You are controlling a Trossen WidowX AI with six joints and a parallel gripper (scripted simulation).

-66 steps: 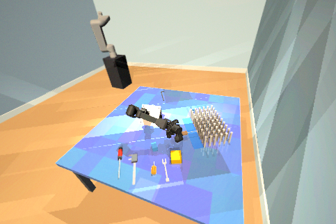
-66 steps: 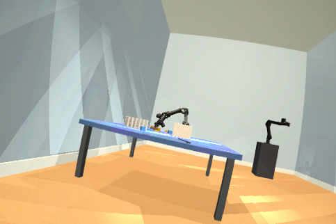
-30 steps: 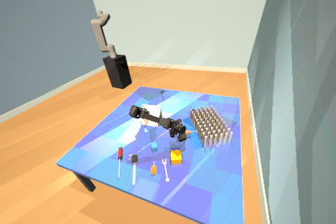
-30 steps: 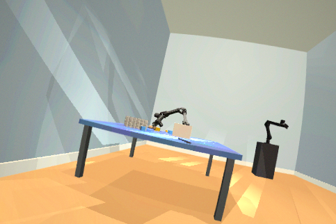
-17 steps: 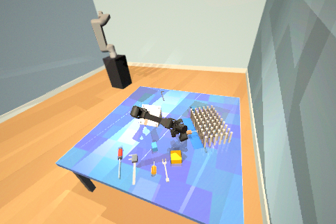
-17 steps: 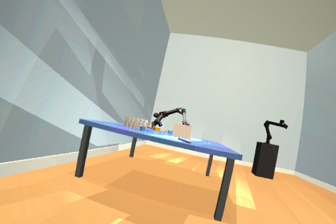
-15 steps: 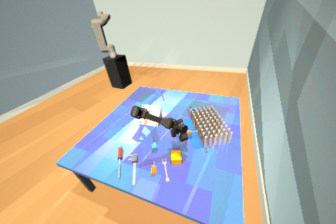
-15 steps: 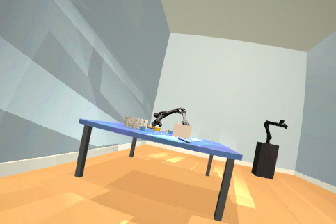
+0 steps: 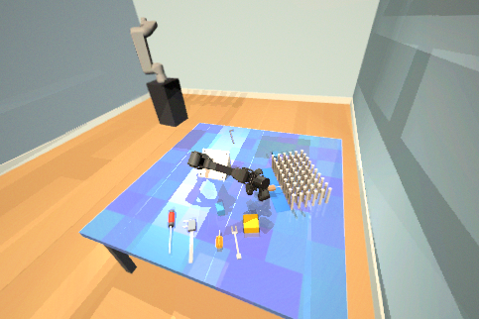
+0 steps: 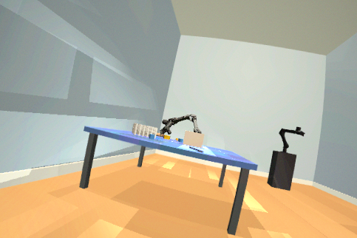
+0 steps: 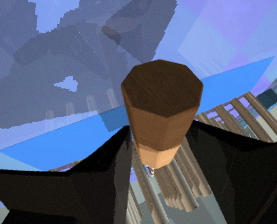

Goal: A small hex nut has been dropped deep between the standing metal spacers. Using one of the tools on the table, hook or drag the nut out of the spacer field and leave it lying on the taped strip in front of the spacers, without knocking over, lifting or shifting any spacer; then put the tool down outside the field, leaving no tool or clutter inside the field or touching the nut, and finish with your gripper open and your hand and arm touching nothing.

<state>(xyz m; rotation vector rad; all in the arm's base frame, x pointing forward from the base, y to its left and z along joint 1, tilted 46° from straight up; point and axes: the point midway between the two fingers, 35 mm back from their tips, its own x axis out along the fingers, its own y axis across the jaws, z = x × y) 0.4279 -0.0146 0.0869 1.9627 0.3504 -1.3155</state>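
My gripper tip is 60 mm to the right of the bright blue strip, 40 mm above it and 20 mm short of it. Also, from my gripper tip: yellow block (250 mm to the right, 20 mm below); pale fork-like tool (360 mm to the right, 30 mm below, 30 mm behind); orange-handled tool (390 mm to the right, 110 mm behind, 20 mm below).
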